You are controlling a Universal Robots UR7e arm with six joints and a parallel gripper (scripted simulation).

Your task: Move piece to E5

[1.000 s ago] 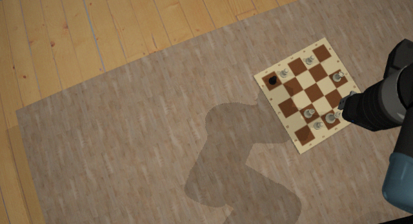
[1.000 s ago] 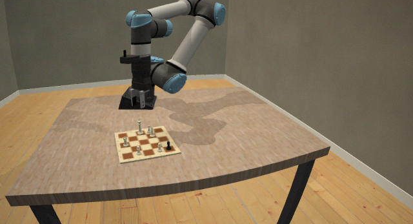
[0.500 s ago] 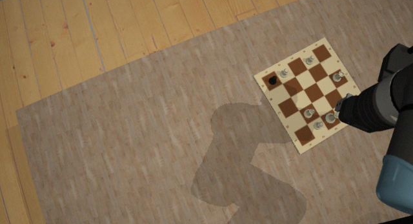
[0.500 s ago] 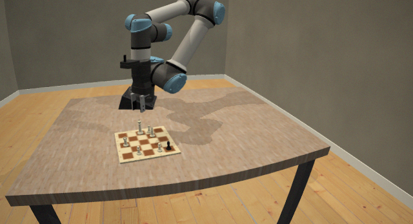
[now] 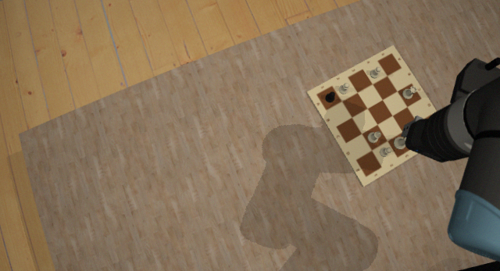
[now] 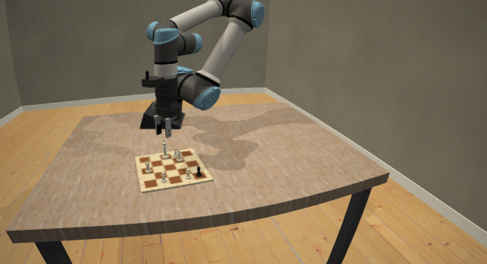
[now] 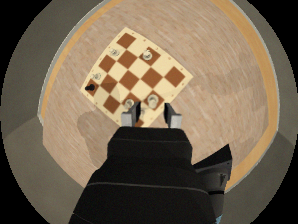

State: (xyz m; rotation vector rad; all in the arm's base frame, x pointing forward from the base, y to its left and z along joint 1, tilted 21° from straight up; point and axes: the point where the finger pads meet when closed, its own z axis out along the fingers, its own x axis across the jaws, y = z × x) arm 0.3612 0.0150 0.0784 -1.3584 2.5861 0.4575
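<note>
My gripper is now 70 mm above the white chess piece. Round my hand: chessboard: 100 mm below, 70 mm ahead, 20 mm to the left; then black pawn: 120 mm to the left, 120 mm ahead, 80 mm below.
</note>
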